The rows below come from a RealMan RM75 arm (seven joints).
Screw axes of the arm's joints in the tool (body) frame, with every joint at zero. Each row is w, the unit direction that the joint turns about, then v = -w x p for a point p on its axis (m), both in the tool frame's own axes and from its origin. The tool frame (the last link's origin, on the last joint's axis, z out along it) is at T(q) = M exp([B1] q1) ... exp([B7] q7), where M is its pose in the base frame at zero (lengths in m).
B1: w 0 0 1 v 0 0 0
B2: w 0 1 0 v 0.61 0 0
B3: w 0 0 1 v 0 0 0
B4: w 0 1 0 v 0.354 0 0
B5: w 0 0 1 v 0 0 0
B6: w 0 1 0 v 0.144 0 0
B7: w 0 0 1 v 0 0 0
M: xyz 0 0 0.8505 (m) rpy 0 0 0 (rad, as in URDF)
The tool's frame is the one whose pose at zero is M.
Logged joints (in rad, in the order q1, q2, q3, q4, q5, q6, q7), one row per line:
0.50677, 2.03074, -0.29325, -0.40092, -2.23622, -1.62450, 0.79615
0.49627, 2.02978, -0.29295, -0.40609, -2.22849, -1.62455, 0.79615
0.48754, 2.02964, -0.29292, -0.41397, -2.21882, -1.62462, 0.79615
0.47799, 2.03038, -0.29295, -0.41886, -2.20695, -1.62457, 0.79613
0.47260, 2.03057, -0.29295, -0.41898, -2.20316, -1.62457, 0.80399
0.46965, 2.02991, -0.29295, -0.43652, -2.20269, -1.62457, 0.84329
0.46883, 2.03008, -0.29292, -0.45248, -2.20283, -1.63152, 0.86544
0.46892, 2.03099, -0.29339, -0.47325, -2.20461, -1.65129, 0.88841
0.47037, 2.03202, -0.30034, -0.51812, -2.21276, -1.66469, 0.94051
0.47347, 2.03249, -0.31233, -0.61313, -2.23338, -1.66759, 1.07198
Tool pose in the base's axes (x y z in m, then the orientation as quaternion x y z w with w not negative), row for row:
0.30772, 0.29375, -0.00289, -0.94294, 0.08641, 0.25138, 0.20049
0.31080, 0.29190, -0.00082, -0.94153, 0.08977, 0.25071, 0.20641
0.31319, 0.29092, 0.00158, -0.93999, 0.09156, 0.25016, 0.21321
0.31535, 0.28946, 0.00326, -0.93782, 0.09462, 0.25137, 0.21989
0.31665, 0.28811, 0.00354, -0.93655, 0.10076, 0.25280, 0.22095
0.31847, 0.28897, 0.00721, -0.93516, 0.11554, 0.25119, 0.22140
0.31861, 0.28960, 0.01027, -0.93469, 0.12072, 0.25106, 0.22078
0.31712, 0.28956, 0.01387, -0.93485, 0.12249, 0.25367, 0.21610
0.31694, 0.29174, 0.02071, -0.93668, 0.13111, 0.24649, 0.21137
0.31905, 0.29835, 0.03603, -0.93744, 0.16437, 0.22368, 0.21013
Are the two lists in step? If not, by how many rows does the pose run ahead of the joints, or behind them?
They are in step.
